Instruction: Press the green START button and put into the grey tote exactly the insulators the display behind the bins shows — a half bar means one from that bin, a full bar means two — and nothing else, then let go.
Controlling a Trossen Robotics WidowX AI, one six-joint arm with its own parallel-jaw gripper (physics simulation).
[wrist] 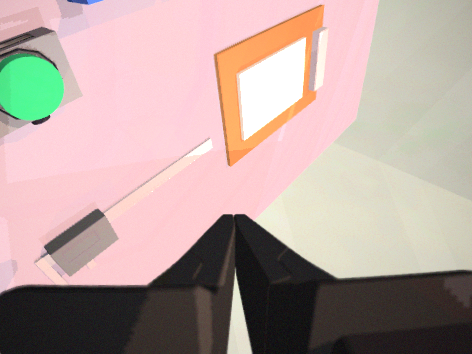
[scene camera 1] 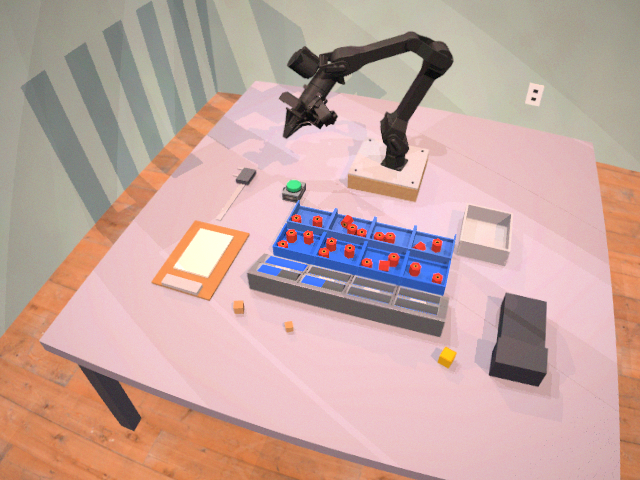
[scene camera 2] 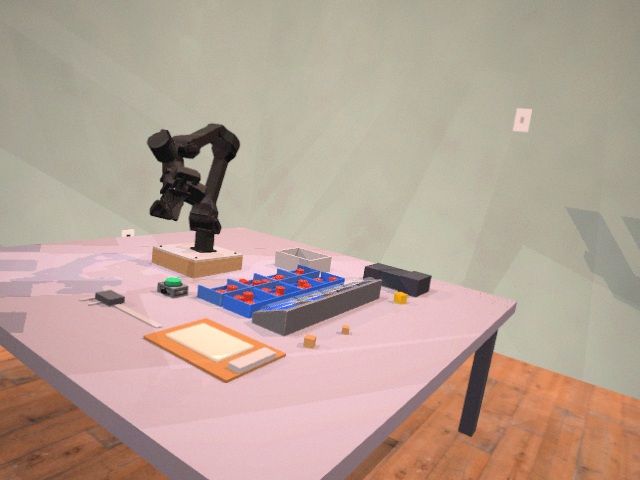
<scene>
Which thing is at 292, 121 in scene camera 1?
The gripper.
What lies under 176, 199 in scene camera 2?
The gripper.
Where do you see a grey tool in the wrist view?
76, 247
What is the gripper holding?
Nothing.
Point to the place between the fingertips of the gripper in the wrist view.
233, 225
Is the gripper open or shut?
Shut.
</scene>
